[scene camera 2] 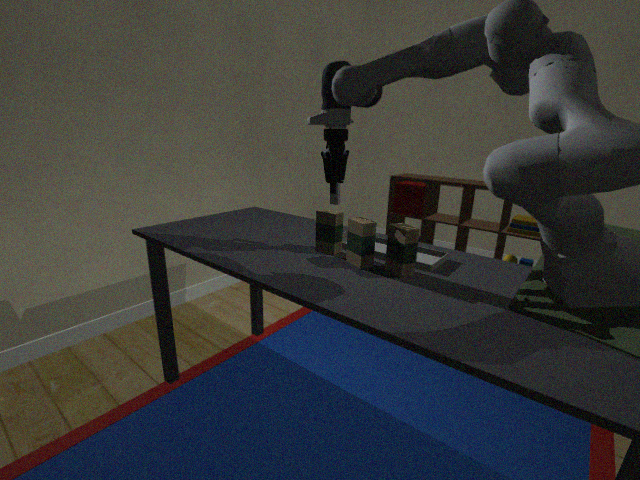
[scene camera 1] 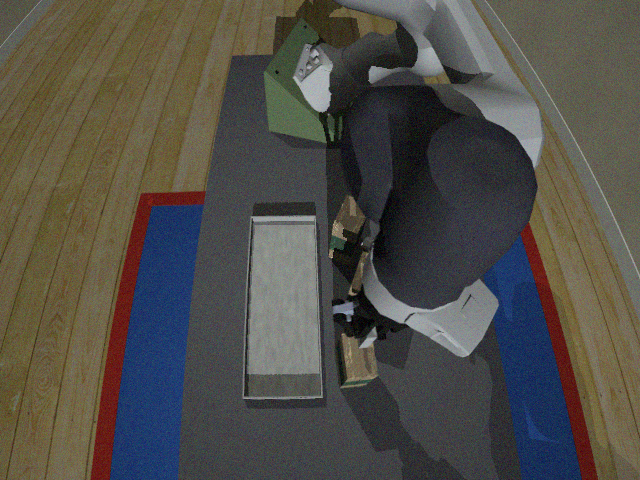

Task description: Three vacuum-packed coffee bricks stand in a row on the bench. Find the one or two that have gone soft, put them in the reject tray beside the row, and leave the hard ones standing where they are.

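Observation:
Three tan coffee bricks with green bands stand upright in a row on the bench. The brick farthest from the arm's base [scene camera 1: 359,361] [scene camera 2: 329,233] stands at the row's end. The middle brick [scene camera 1: 357,279] [scene camera 2: 360,243] is mostly hidden by the arm in scene camera 1. The brick nearest the base [scene camera 1: 347,219] [scene camera 2: 402,251] is partly covered there too. My gripper [scene camera 1: 356,324] [scene camera 2: 334,198] is shut and empty, pointing down with its tips just above the top of the farthest brick. The pale reject tray [scene camera 1: 283,304] [scene camera 2: 426,255] lies beside the row and holds no brick.
The dark grey bench [scene camera 1: 258,170] [scene camera 2: 206,229] carries a green angled block [scene camera 1: 289,103] near the arm's base. The arm leans over the row in scene camera 1. A brown shelf unit [scene camera 2: 466,204] stands behind the bench. A blue mat with a red border [scene camera 1: 157,310] [scene camera 2: 258,408] lies beneath.

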